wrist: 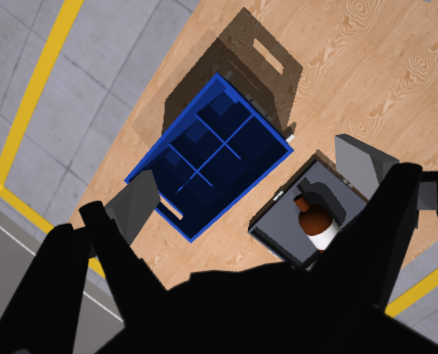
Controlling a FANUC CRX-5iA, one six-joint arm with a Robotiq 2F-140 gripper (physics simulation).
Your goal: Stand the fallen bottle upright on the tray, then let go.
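Frame: origin at the arm's base, x ahead, y left, z up, level; metres.
Seen in the pictures: gripper, fingertip midpoint: [241, 169].
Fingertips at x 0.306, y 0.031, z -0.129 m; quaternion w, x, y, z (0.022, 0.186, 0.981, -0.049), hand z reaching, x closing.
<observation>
Pixels of each thing's top centre, then the offset from my fingertips to it. Level surfaces: height alone.
- brown bottle at its top centre: [319, 229] dx -0.012, dy +0.273, dz -0.344 m
- dark grey tray at its top centre: [309, 222] dx +0.004, dy +0.276, dz -0.398 m
- blue crate at its top centre: [202, 166] dx +0.108, dy +0.005, dz -0.248 m
- wooden table at its surface level: dz -0.424 m
A brown bottle [316, 220] with a white label lies on its side in the dark grey tray [274, 228], at the lower right of the wrist view. Its neck points to the upper left of the view, and its base end is partly hidden by the black gripper parts. My gripper [241, 169] is wide open and empty, high above the table. Its left finger overlaps the near left edge of the blue crate in the view, and its right finger shows above and to the right of the bottle, over the tray's right side.
A blue crate [241, 198] with several compartments stands on the wooden table [340, 90], to the left of the tray and close to it. The crate casts a large shadow toward the top. Grey floor with yellow lines [37, 90] shows past the table's left edge and at the lower right.
</observation>
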